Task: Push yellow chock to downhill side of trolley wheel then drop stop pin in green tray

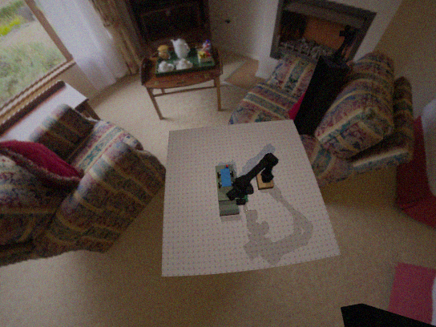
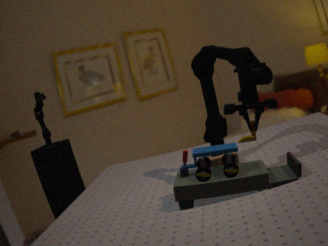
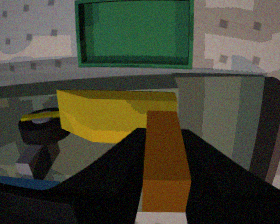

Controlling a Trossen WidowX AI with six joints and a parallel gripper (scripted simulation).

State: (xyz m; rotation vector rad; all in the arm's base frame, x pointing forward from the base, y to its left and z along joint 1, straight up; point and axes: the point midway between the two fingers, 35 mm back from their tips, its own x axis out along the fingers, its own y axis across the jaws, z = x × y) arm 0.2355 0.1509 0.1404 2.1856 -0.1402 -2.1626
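Now: the red-headed stop pin 24 cm to the right of my gripper tip, 8 cm ahead of it and 3 cm below it. From my gripper tip the other things lie so: blue-topped trolley (14 cm to the right, 9 cm ahead, 4 cm below); then dark end wall (13 cm below, 11 cm to the left, 8 cm ahead); then yellow chock (2 cm to the right, 1 cm below).
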